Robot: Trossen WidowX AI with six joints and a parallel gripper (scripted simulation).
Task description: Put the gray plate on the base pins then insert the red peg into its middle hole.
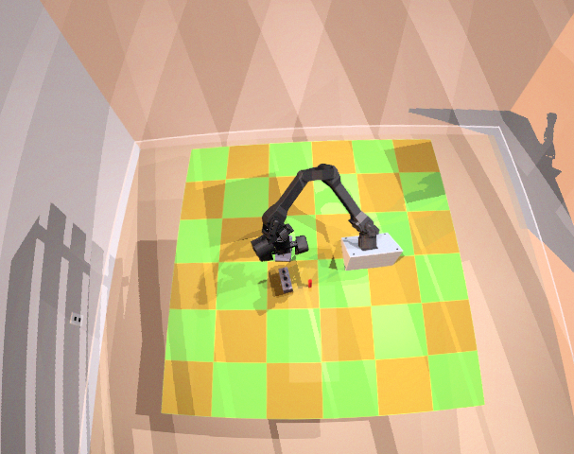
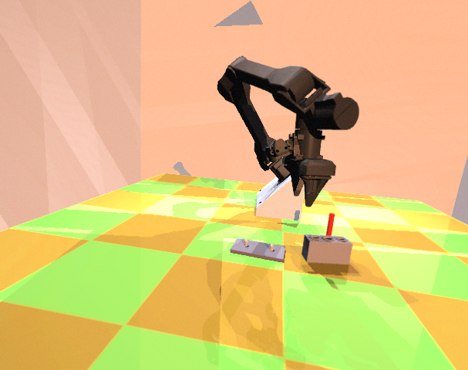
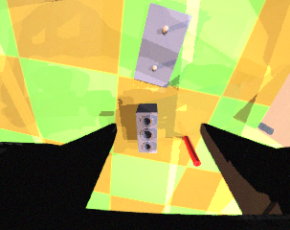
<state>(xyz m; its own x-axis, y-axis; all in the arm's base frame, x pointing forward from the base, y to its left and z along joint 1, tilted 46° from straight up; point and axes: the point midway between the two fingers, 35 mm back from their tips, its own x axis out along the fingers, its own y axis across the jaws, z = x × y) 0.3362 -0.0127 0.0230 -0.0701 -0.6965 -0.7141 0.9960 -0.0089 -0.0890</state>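
The gray plate is 90 mm below my gripper tip, 70 mm to the left of it and 10 mm ahead of it. Round my gripper tip: base (120 mm below, 80 mm to the right); red peg (100 mm to the left, 90 mm below, 80 mm behind).
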